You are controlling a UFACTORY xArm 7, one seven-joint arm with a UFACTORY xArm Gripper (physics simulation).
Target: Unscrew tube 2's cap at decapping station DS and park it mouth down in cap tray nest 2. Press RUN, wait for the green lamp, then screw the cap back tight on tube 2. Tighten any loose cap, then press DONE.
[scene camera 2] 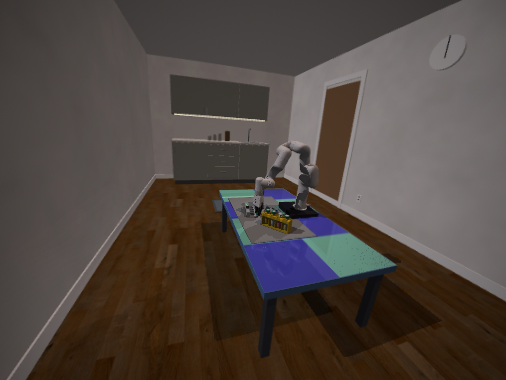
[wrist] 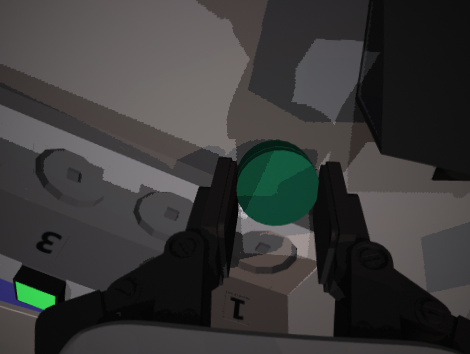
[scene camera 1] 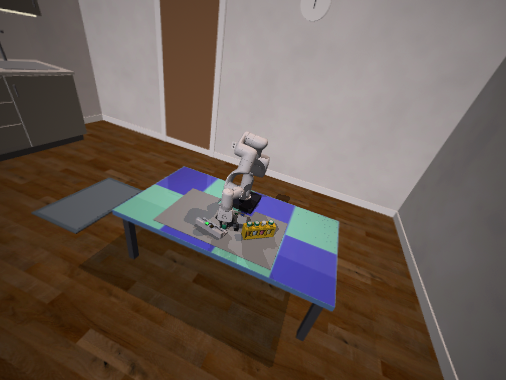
Scene:
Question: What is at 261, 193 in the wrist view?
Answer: A cap.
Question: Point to a grey control box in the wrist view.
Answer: At 406, 87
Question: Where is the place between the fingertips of my gripper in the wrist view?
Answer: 276, 186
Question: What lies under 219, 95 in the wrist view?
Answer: A grey mat.

